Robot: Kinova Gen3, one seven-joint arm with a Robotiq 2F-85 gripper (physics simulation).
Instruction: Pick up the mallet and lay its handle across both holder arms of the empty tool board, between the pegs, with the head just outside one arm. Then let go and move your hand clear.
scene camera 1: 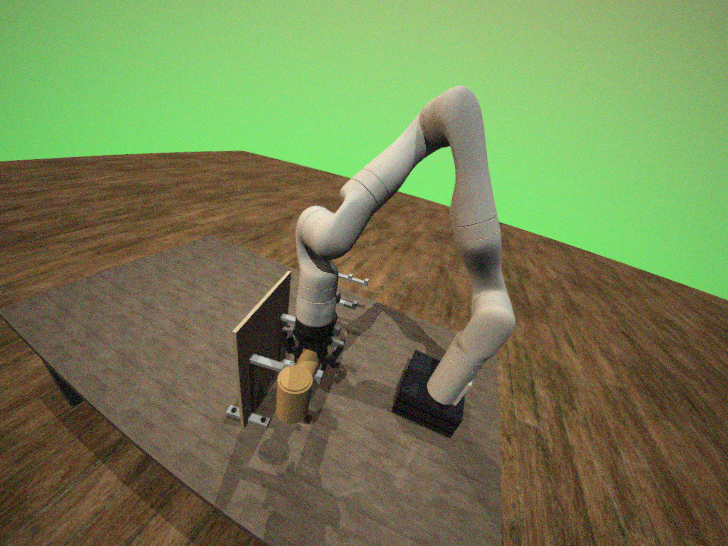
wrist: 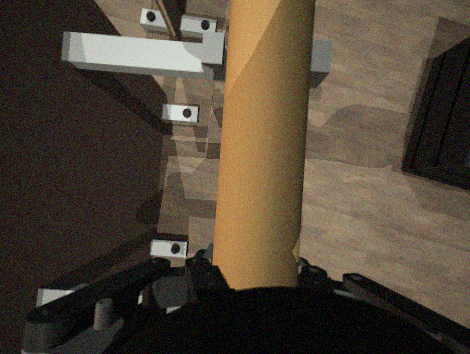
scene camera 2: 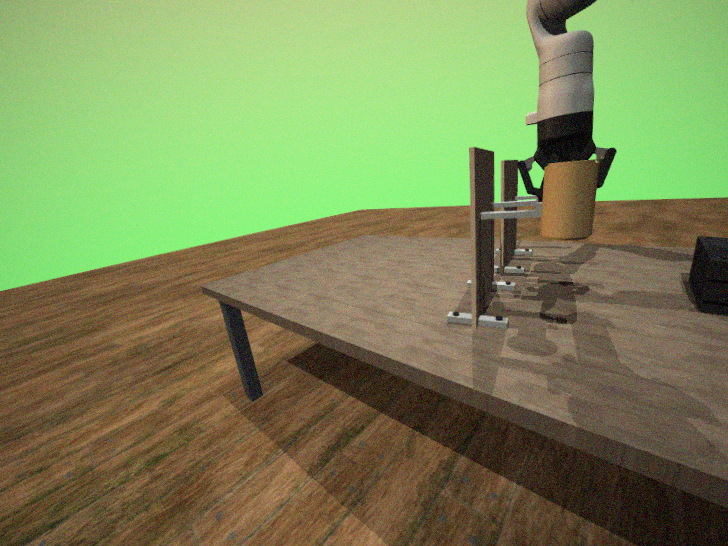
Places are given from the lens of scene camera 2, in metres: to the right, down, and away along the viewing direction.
mallet point(scene camera 2: 569, 191): 0.26, -0.10, 0.37
tool board point(scene camera 2: 481, 161): 0.21, -0.20, 0.52
tool board point(scene camera 2: 508, 226): 0.41, -0.13, 0.84
